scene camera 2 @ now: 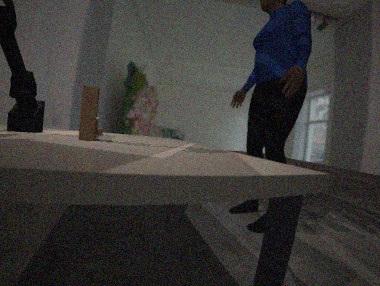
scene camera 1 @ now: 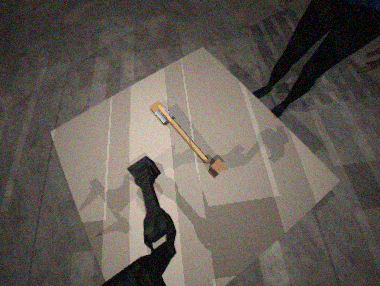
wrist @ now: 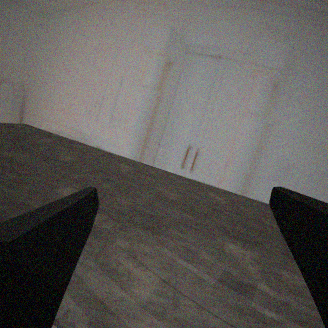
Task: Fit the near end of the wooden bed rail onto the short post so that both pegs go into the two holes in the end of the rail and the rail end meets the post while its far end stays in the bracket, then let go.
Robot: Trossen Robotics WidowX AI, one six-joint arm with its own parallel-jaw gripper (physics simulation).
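Places are measured from the arm's base along level axes (x back, y right, z up), in millimetres.
Pixels of known places: gripper, fingertip midpoint: (wrist: 185, 196); arm's base at its link origin: (scene camera 2: 28, 108) (scene camera 1: 145, 170).
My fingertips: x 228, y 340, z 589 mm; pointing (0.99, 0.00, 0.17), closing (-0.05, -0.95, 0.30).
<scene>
Ahead of a thing's pixels: the offset from my fingertips to its top centre. "*": to the spot under its first point.
The wooden bed rail (scene camera 1: 184, 134) lies slantwise over the table in the scene camera 1 view. Its upper-left end is at the grey metal bracket @(dx -525, dy -568, dz -626 mm) (scene camera 1: 161, 117) beside a wooden block @(* dx -521, dy -659, dz -656 mm) (scene camera 1: 154, 106). Its lower-right end is close to the short post @(* dx -488, dy -94, dz -509 mm) (scene camera 1: 217, 167); whether they touch is too small to tell. An upright brown post @(* dx -498, dy -70, dz -602 mm) (scene camera 2: 89, 114) stands on the table in the scene camera 2 view. Pegs and holes cannot be made out. My gripper (scene camera 1: 143, 169) (scene camera 2: 26, 120) (wrist: 185, 196) is open and empty, left of the rail and apart from it.
The pale table (scene camera 1: 240, 180) (scene camera 2: 200, 184) has an edge all round. My black arm (scene camera 1: 159, 225) reaches in from the bottom left of the scene camera 1 view. A person (scene camera 1: 305, 60) (scene camera 2: 277, 75) stands beyond the table. The wrist view shows floor (wrist: 165, 260) and a wall with a door (wrist: 210, 115).
</scene>
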